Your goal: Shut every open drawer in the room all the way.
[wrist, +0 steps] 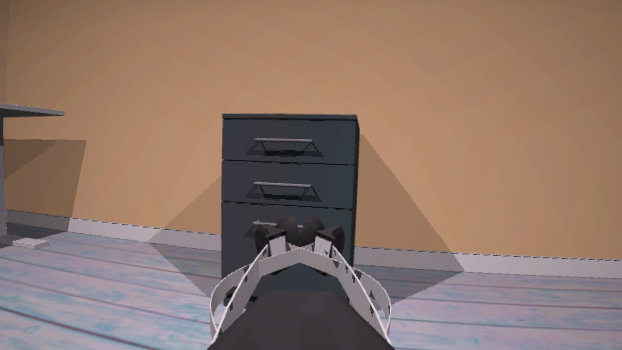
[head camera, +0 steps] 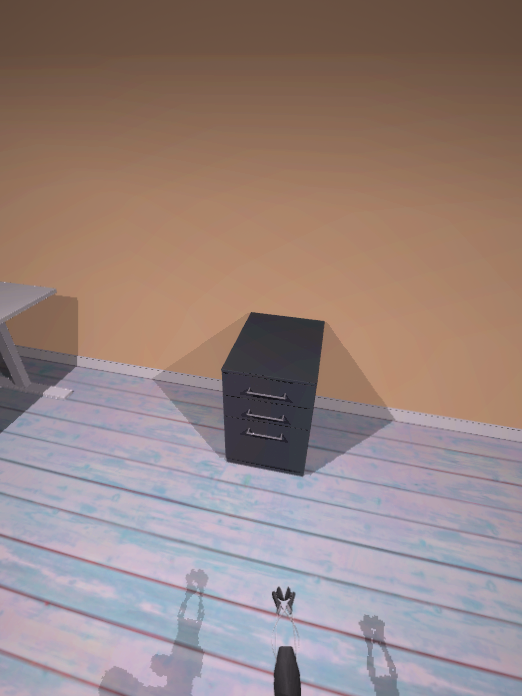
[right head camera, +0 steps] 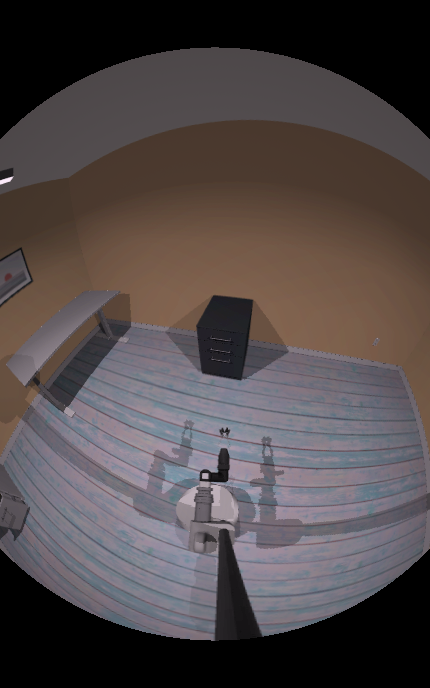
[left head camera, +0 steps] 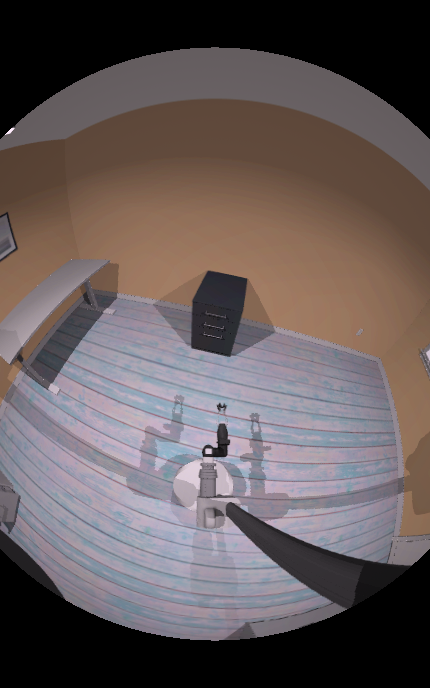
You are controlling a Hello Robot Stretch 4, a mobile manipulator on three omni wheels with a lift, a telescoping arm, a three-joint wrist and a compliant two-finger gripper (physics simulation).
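Frame: origin at the robot's base, x ahead, y left, z up, level; metres.
Seen in the pictures: gripper, fingertip midpoint: (wrist: 299, 233) (head camera: 283, 586) (right head camera: 224, 427) (left head camera: 221, 402).
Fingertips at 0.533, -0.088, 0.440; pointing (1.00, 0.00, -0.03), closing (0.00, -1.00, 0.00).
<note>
A point is followed by its place in that frame, as x, y, z.
A dark grey cabinet (head camera: 275, 348) {1.485, -0.084, 0.618} (left head camera: 223, 291) {1.469, -0.107, 0.618} (right head camera: 225, 314) {1.474, -0.086, 0.618} (wrist: 335, 180) {1.235, -0.198, 0.423} stands against the wall. Its top drawer (wrist: 235, 140) {1.298, 0.112, 0.534}, middle drawer (wrist: 235, 182) {1.298, 0.109, 0.402} and bottom drawer (wrist: 235, 225) {1.298, 0.108, 0.265} each have a silver bar handle. Their fronts look flush with one another and with the cabinet body, with no drawer sticking out. My gripper (head camera: 283, 593) {0.533, -0.088, 0.440} (left head camera: 221, 406) {0.533, -0.088, 0.440} (right head camera: 224, 431) {0.533, -0.088, 0.440} (wrist: 299, 233) {0.533, -0.088, 0.440} is shut and empty, its fingertips together. It is in front of the cabinet and well apart from it. In the wrist view the fingers hide part of the bottom drawer and its handle.
A grey table (head camera: 22, 297) {1.820, 1.308, 0.693} (left head camera: 55, 299) {1.195, 1.450, 0.693} (right head camera: 65, 324) {1.274, 1.578, 0.693} (wrist: 30, 109) {1.757, 1.232, 0.679} stands left of the cabinet. A grey object (left head camera: 9, 507) (right head camera: 12, 512) is partly visible at the lower left edge of both side head views. Planked floor lies between my base and the cabinet.
</note>
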